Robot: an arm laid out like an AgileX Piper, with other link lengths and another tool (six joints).
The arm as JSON. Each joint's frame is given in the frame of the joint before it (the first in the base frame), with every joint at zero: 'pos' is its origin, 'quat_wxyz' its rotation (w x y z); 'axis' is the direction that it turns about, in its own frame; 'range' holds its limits. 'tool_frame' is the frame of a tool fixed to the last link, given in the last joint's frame.
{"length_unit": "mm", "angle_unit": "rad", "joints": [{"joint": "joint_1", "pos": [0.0, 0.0, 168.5], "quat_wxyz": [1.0, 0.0, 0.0, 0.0], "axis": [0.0, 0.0, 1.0], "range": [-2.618, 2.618]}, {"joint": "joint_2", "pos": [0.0, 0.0, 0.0], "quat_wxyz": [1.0, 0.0, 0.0, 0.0], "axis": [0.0, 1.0, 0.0], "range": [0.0, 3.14]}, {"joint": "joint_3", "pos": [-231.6, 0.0, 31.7], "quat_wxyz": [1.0, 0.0, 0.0, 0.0], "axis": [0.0, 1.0, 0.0], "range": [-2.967, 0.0]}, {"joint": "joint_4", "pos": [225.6, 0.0, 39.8], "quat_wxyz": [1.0, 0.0, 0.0, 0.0], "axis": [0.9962, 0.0, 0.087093], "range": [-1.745, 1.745]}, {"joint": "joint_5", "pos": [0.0, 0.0, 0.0], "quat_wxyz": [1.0, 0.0, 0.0, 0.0], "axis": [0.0, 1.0, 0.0], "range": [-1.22, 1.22]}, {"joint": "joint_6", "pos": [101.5, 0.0, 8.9], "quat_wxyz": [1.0, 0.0, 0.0, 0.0], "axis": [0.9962, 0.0, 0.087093], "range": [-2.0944, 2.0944]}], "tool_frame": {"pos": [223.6, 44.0, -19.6], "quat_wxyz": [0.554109, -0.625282, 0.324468, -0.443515]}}
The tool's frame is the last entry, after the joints.
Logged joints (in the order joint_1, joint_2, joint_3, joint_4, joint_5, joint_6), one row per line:
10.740 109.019 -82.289 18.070 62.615 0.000
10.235 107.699 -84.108 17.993 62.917 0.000
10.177 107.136 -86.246 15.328 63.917 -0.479
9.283 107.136 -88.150 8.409 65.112 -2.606
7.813 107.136 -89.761 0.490 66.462 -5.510
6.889 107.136 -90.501 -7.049 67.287 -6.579
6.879 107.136 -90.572 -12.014 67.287 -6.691
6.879 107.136 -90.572 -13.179 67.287 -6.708
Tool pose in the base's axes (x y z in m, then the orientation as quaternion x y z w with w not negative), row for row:
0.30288 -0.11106 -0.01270 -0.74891 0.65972 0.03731 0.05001
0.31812 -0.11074 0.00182 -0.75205 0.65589 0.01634 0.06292
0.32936 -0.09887 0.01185 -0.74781 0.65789 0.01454 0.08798
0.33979 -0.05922 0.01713 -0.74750 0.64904 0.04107 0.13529
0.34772 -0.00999 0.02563 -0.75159 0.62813 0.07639 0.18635
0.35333 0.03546 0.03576 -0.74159 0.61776 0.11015 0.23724
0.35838 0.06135 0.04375 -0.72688 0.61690 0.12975 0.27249
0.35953 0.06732 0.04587 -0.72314 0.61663 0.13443 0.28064
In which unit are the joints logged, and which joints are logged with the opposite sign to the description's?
The joints are logged in degrees. Opposite sign: joint_1, joint_4.
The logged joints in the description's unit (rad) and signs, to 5 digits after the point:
-0.18745 1.90274 -1.43621 -0.31538 1.09284 0.00000
-0.17863 1.87970 -1.46796 -0.31404 1.09811 0.00000
-0.17762 1.86988 -1.50528 -0.26752 1.11556 -0.00836
-0.16202 1.86988 -1.53851 -0.14676 1.13642 -0.04548
-0.13636 1.86988 -1.56662 -0.00855 1.15998 -0.09617
-0.12024 1.86988 -1.57954 0.12303 1.17438 -0.11483
-0.12006 1.86988 -1.58078 0.20968 1.17438 -0.11678
-0.12006 1.86988 -1.58078 0.23002 1.17438 -0.11708

